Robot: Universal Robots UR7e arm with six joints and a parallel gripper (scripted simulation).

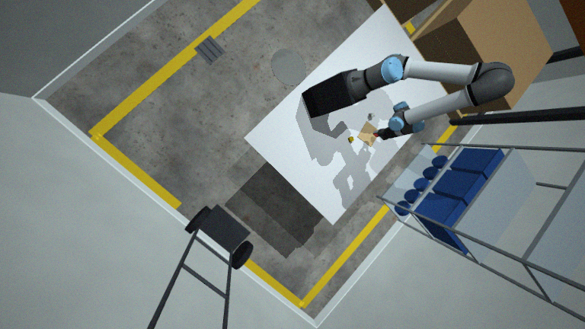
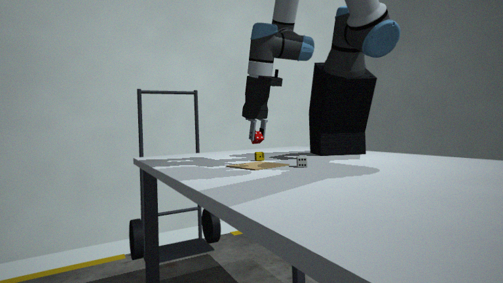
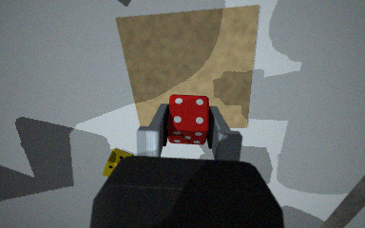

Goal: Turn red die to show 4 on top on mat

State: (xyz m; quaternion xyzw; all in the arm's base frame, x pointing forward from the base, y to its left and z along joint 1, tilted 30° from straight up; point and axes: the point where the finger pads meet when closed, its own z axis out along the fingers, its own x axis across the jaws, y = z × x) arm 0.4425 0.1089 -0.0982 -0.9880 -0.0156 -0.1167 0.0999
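Now: the red die 10 mm below my hand. The rest, counted from my hand: yellow die (80 mm behind, 140 mm to the right, 80 mm below); then white die (90 mm behind, 100 mm to the left, 80 mm below); then tan mat (100 mm below).
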